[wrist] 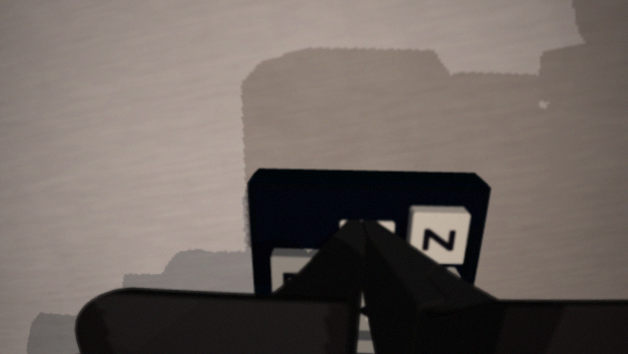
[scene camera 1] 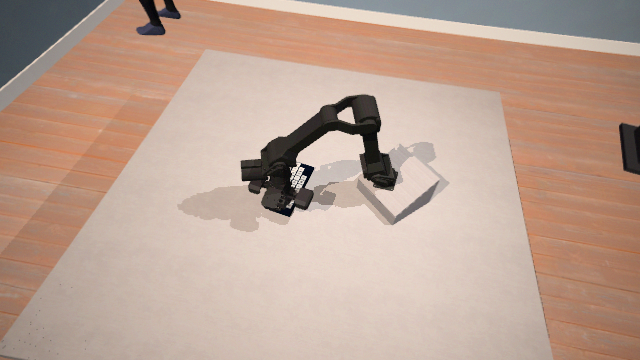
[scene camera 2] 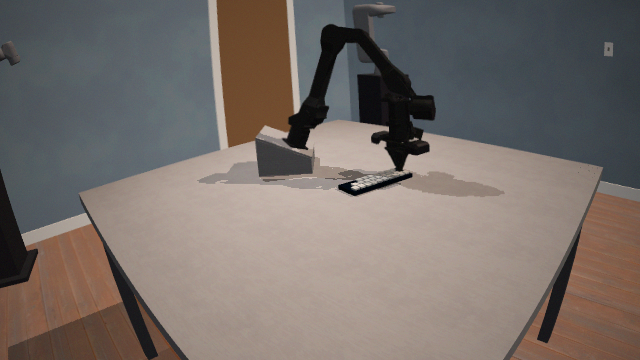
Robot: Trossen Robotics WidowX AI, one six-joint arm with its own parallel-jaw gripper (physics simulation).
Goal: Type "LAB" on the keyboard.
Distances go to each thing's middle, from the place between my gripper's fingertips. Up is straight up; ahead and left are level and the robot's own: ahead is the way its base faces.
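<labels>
Relative to the dark blue keyboard (wrist: 288, 208), my gripper is now 10 mm short of it and 90 mm to the left of it.
</labels>
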